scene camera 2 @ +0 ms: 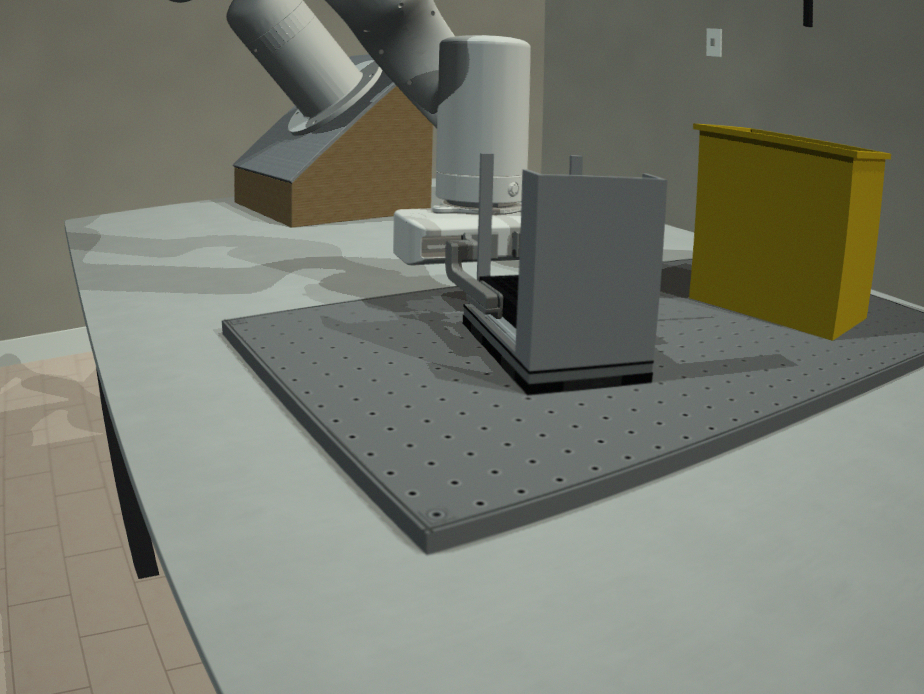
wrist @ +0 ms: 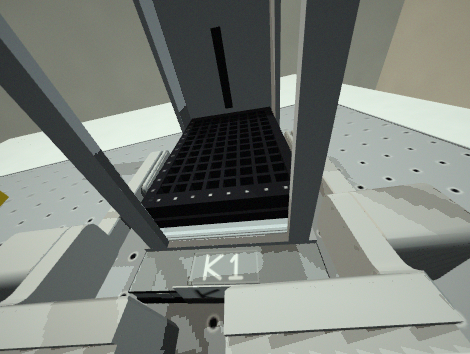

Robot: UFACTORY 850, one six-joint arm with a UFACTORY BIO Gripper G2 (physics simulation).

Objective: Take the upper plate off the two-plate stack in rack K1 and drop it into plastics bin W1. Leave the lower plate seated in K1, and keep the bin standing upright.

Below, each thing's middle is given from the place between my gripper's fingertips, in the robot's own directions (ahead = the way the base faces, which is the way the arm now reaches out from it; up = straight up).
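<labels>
Black plate [scene camera 2: 507, 285] right at my hand. From my hand: yellow plastics bin W1 [scene camera 2: 786, 227], 5 cm above, 30 cm to the left, 3 cm behind; clear plate [wrist: 271, 226], 1 cm below.
</labels>
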